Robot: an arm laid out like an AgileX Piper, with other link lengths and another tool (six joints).
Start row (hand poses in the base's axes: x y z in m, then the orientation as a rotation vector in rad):
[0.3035 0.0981 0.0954 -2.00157 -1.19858 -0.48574]
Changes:
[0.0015 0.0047 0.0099 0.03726 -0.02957 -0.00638]
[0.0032 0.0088 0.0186 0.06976 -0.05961 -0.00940]
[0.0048 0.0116 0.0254 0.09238 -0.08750 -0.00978]
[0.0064 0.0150 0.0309 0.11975 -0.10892 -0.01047]
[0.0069 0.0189 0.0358 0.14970 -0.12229 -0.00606]
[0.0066 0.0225 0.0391 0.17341 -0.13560 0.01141]
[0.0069 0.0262 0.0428 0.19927 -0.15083 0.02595]
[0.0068 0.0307 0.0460 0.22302 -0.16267 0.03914]
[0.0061 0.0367 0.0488 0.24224 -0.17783 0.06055]
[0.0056 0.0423 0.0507 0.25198 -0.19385 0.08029]
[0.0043 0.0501 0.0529 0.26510 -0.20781 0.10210]
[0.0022 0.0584 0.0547 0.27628 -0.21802 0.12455]
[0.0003 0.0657 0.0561 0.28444 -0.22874 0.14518]
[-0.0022 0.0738 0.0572 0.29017 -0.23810 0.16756]
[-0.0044 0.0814 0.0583 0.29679 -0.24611 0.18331]
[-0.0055 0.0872 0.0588 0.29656 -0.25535 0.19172]
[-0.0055 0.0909 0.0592 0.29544 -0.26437 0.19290]
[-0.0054 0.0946 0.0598 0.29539 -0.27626 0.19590]
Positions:
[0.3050 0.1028 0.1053 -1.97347 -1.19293 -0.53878]
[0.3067 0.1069 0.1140 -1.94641 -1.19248 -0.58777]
[0.3083 0.1097 0.1208 -1.92559 -1.19757 -0.62809]
[0.3099 0.1131 0.1263 -1.90089 -1.19601 -0.66370]
[0.3104 0.1170 0.1312 -1.87088 -1.19310 -0.68915]
[0.3101 0.1206 0.1345 -1.83738 -1.20515 -0.70496]
[0.3104 0.1243 0.1382 -1.80364 -1.21416 -0.72492]
[0.3103 0.1288 0.1414 -1.77286 -1.22081 -0.74087]
[0.3096 0.1348 0.1442 -1.73992 -1.23878 -0.75403]
[0.3091 0.1404 0.1461 -1.71599 -1.26030 -0.76475]
[0.3078 0.1482 0.1483 -1.68777 -1.28053 -0.77361]
[0.3057 0.1565 0.1501 -1.66109 -1.30003 -0.77738]
[0.3038 0.1638 0.1515 -1.63804 -1.31958 -0.78126]
[0.3013 0.1719 0.1526 -1.61587 -1.34101 -0.78179]
[0.2991 0.1795 0.1537 -1.59773 -1.35533 -0.78462]
[0.2980 0.1853 0.1542 -1.59039 -1.36765 -0.78964]
[0.2980 0.1890 0.1546 -1.58899 -1.37413 -0.79778]
[0.2981 0.1927 0.1552 -1.58484 -1.38310 -0.80834]

